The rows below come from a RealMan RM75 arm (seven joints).
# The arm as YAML. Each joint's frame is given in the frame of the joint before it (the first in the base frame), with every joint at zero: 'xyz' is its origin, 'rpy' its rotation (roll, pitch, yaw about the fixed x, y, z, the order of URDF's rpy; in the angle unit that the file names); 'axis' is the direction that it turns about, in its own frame. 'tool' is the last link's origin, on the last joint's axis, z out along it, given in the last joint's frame.
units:
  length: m
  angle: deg
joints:
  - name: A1
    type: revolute
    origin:
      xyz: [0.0, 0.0, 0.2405]
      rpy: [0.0, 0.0, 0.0]
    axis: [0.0, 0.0, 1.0]
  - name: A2
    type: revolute
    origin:
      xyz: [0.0, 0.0, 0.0]
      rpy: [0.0, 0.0, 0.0]
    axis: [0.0, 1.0, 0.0]
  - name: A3
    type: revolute
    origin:
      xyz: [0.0, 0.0, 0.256]
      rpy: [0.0, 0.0, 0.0]
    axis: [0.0, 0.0, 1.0]
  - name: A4
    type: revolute
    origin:
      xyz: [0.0, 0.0, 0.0]
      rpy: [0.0, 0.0, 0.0]
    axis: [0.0, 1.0, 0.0]
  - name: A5
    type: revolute
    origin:
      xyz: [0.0, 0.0, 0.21]
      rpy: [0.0, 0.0, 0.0]
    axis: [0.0, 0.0, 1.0]
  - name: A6
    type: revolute
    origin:
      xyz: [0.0, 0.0, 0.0]
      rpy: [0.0, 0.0, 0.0]
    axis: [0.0, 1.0, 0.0]
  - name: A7
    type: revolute
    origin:
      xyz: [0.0, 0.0, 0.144]
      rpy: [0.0, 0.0, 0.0]
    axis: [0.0, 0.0, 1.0]
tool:
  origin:
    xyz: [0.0, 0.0, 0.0]
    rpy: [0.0, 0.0, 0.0]
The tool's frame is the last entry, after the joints.
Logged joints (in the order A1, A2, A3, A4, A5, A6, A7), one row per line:
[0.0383, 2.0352, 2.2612, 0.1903, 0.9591, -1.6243, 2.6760]
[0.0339, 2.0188, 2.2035, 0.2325, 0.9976, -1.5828, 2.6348]
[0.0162, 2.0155, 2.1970, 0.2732, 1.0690, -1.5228, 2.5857]
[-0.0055, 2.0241, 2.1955, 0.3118, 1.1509, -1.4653, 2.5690]
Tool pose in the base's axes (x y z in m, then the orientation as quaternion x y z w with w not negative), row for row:
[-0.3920, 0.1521, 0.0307, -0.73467, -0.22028, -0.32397, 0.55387]
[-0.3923, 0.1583, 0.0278, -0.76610, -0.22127, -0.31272, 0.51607]
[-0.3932, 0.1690, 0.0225, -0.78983, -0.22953, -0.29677, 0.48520]
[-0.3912, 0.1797, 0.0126, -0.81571, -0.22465, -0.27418, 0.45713]
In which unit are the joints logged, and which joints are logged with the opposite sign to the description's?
The joints are logged in radians. Opposite sign: A2, A3, A4.
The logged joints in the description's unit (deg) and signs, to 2 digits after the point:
[2.19, -116.61, -129.56, -10.90, 54.95, -93.07, 153.32]
[1.94, -115.67, -126.25, -13.32, 57.16, -90.69, 150.96]
[0.93, -115.48, -125.88, -15.65, 61.25, -87.25, 148.15]
[-0.32, -115.97, -125.79, -17.86, 65.94, -83.96, 147.19]

